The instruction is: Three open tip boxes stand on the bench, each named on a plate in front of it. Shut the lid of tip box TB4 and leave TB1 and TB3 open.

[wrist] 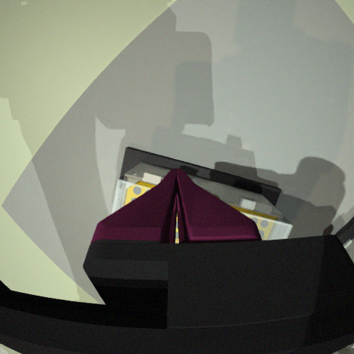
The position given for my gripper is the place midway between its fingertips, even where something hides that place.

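My gripper (176, 177) is there for me to see. I also see a clear lid (271, 226), and the scene has a grey mat (257, 96) in it too.
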